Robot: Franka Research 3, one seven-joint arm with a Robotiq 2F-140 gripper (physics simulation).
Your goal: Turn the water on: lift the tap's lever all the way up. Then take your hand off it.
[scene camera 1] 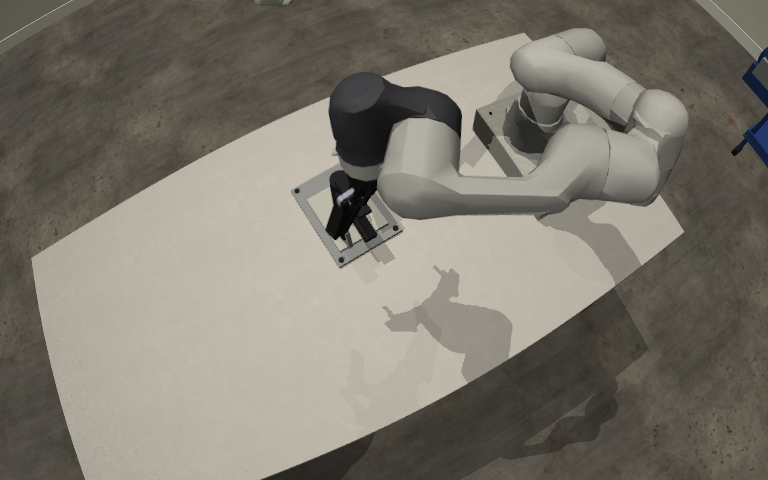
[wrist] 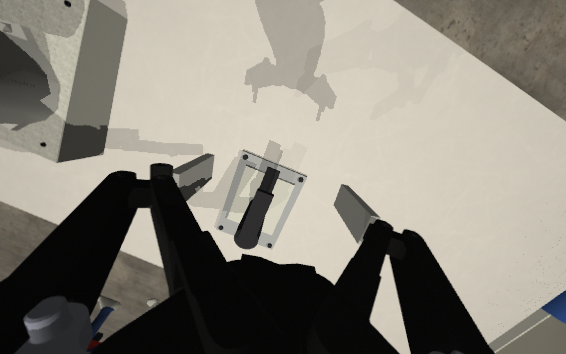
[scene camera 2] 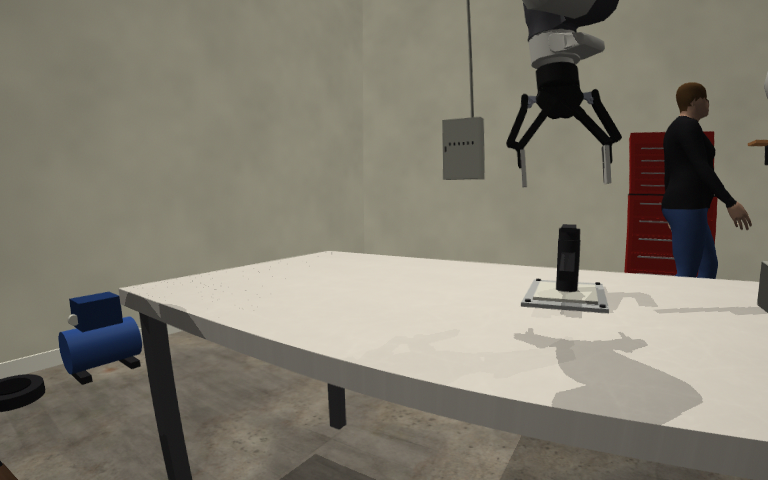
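Observation:
The black tap [scene camera 1: 365, 228] [scene camera 2: 568, 260] [wrist: 257, 215] stands upright on a grey square frame plate [scene camera 1: 318, 225] [scene camera 2: 560, 307] [wrist: 233, 192] on the table. Its lever is black like the body, and I cannot tell its angle; in the scene camera 1 view my arm and fingers cover part of the tap. My gripper [scene camera 2: 565, 183] [wrist: 277, 181] is wide open and empty, pointing down. In the scene camera 2 view its fingertips are above the top of the tap and apart from it. In the wrist view the tap shows between the two fingers.
The pale table [scene camera 1: 198, 283] [scene camera 2: 339, 316] [wrist: 425, 150] carries the arm's base block [scene camera 1: 491, 140] [wrist: 95, 85] beside the tap plate. Behind the table are a person in black [scene camera 2: 685, 164], a red drawer cabinet [scene camera 2: 645, 226] and a grey wall box [scene camera 2: 463, 148]. A blue compressor [scene camera 2: 100, 342] stands at the left.

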